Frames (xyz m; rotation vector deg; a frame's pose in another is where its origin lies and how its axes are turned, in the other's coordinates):
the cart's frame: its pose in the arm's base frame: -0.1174 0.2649 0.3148 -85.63 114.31 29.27
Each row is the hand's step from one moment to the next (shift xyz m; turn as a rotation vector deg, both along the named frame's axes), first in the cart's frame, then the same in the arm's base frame.
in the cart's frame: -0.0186 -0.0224 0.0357 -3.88 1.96 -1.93
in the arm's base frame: 0.0331 0.0290 -0.0137 -1.54 2.21 3.92
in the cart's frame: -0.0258 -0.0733 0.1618 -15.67 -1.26 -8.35
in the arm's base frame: 0.1115 0.0970 -0.1018 2.40 5.88 16.63
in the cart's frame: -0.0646 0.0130 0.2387 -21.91 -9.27 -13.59
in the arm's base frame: 0.0541 0.1984 -0.1380 10.09 4.82 25.01
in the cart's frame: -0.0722 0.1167 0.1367 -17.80 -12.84 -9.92
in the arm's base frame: -0.0663 0.1716 -0.0606 13.52 3.04 19.70
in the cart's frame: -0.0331 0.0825 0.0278 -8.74 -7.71 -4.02
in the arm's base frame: -0.0659 0.0657 -0.0027 8.17 1.60 9.09
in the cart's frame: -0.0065 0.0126 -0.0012 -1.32 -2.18 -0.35
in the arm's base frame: -0.0110 0.0077 0.0046 2.26 0.10 1.22
